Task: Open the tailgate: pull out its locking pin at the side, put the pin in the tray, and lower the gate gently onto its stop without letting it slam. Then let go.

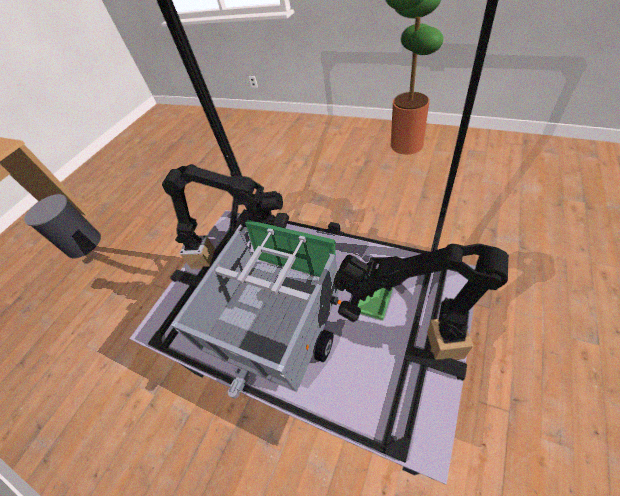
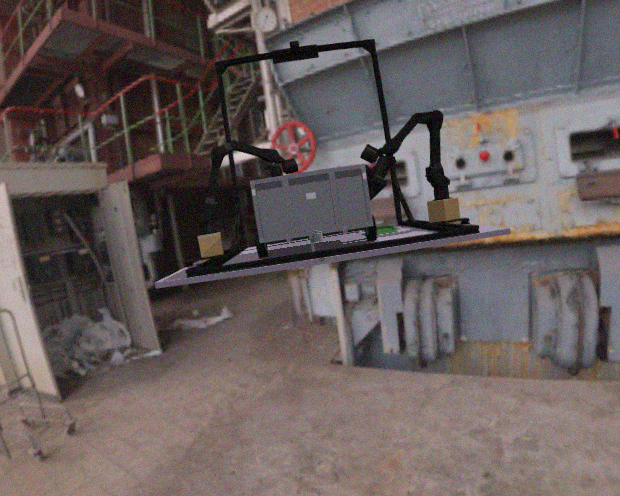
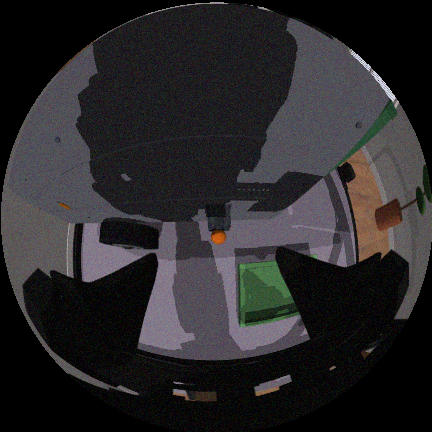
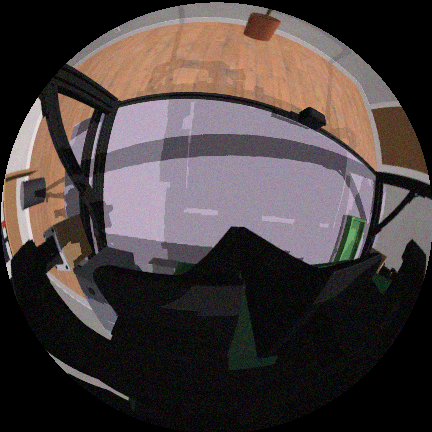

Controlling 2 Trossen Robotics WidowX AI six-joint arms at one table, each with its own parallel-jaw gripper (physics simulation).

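Pixels of known places: left gripper, fingertip midpoint: (image 1: 344,298) (image 3: 217,257); right gripper, fingertip midpoint: (image 4: 236,233); left arm's base at its link origin: (image 1: 451,332) (image 2: 442,199) (image 4: 379,271); right arm's base at its link origin: (image 1: 193,244) (image 2: 208,234) (image 4: 53,250).
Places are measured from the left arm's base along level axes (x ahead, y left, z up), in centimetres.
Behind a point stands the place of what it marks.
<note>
The grey trailer (image 1: 259,320) @(z -2.0, x 62.3, y -12.7 cm) (image 2: 313,204) @(z 5.4, x 66.2, y 2.6 cm) stands on the table with its green tailgate (image 1: 293,248) @(z 9.8, x 47.3, y -33.6 cm) (image 3: 370,132) @(z 12.4, x 32.7, y -27.7 cm) upright at the back. The locking pin, with an orange knob (image 1: 339,301) @(z 0.6, x 33.3, y -15.0 cm) (image 3: 217,236) @(z 0.7, x 33.3, y -15.0 cm), sits in its bracket on the trailer's side. My left gripper (image 1: 343,294) @(z 3.9, x 31.6, y -14.0 cm) (image 3: 217,257) @(z 3.9, x 31.6, y -14.0 cm) (image 2: 374,164) is open and empty, its fingers on either side of the knob and just short of it. My right gripper (image 1: 279,219) (image 4: 236,233) @(z 6.2, x 56.5, y -46.3 cm) is shut on nothing and sits at the gate's top edge. The green tray (image 1: 377,302) @(z -10.8, x 19.4, y -18.9 cm) (image 3: 266,292) @(z -10.8, x 21.6, y -18.9 cm) (image 4: 350,239) @(z -10.8, x 20.5, y -21.9 cm) (image 2: 387,229) @(z -9.9, x 22.6, y -13.8 cm) lies empty beside the trailer.
A trailer wheel (image 1: 323,345) @(z -1.4, x 40.2, y -0.9 cm) (image 3: 128,233) @(z -2.1, x 39.0, y -5.2 cm) is close below the pin. A black frame (image 1: 402,389) @(z -9.6, x 17.2, y 12.8 cm) rims the lilac table top (image 1: 357,384) @(z -11.6, x 30.9, y 9.5 cm), with tall posts (image 1: 456,162) @(z 36.5, x -5.7, y -35.5 cm) at the back. A potted plant (image 1: 409,123) stands on the floor beyond.
</note>
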